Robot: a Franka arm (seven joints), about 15 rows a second.
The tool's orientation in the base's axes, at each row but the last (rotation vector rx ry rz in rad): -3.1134, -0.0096, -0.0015; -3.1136, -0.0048, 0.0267; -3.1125, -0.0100, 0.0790; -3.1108, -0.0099, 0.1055; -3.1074, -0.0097, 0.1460; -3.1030, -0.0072, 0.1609; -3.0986, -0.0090, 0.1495; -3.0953, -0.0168, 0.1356
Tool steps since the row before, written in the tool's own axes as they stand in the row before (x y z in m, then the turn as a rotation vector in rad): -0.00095, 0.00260, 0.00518, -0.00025, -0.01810, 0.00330; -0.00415, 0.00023, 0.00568, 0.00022, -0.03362, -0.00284; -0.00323, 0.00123, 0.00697, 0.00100, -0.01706, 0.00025; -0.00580, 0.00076, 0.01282, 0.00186, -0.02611, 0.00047; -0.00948, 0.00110, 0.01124, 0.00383, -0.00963, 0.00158; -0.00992, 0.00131, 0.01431, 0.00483, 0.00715, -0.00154; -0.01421, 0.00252, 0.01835, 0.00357, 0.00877, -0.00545; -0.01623, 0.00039, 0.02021, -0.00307, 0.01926, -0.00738
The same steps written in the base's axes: -0.00093, -0.00246, -0.00525, -0.00036, 0.01818, -0.00279; -0.00425, -0.00009, -0.00561, 0.00017, 0.03353, 0.00377; -0.00357, -0.00106, -0.00683, 0.00089, 0.01707, 0.00018; -0.00665, -0.00043, -0.01242, 0.00168, 0.02613, 0.00017; -0.01049, -0.00083, -0.01033, 0.00362, 0.00970, -0.00163; -0.01134, -0.00088, -0.01325, 0.00498, -0.00717, 0.00078; -0.01590, -0.00191, -0.01698, 0.00411, -0.00895, 0.00473; -0.01793, 0.00027, -0.01872, -0.00224, -0.01960, 0.00677
